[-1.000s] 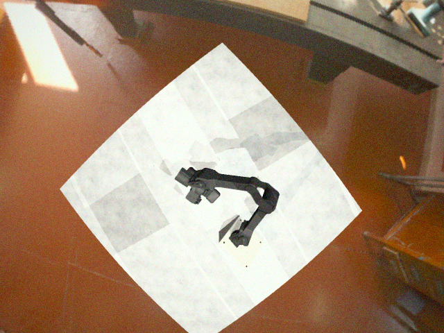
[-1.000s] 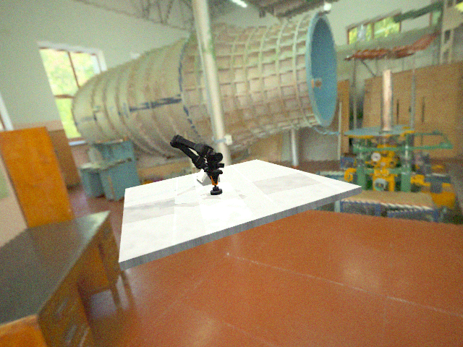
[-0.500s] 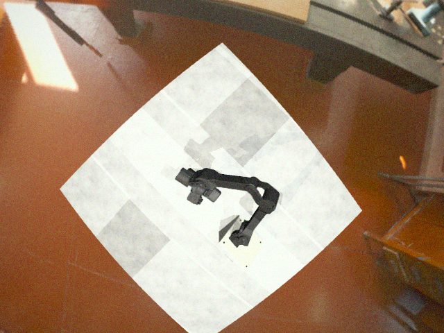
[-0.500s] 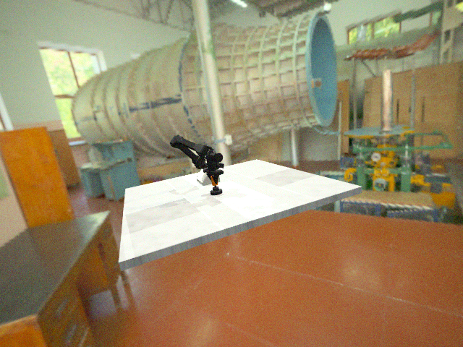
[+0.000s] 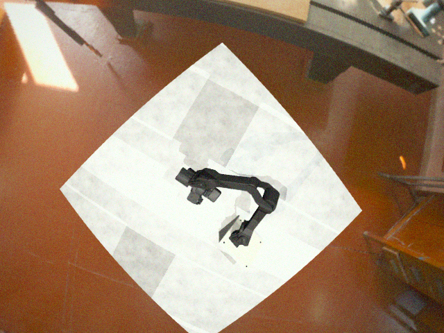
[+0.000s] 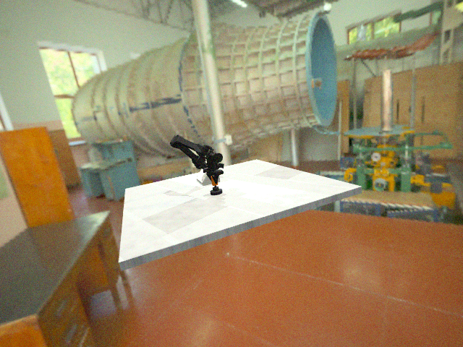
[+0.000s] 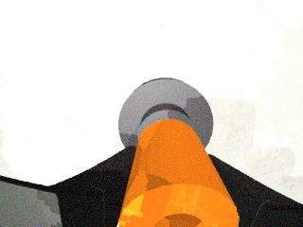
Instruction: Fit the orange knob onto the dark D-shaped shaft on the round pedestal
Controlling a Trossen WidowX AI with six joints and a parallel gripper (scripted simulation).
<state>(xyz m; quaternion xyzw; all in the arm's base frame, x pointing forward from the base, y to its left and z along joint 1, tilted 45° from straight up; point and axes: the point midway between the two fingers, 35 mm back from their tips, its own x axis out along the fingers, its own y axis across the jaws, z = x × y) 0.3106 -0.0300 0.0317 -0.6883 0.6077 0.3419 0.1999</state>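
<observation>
The orange knob lies 2 cm above my gripper tip. The rest, counted from my gripper tip: pedestal: 4 cm below.
</observation>
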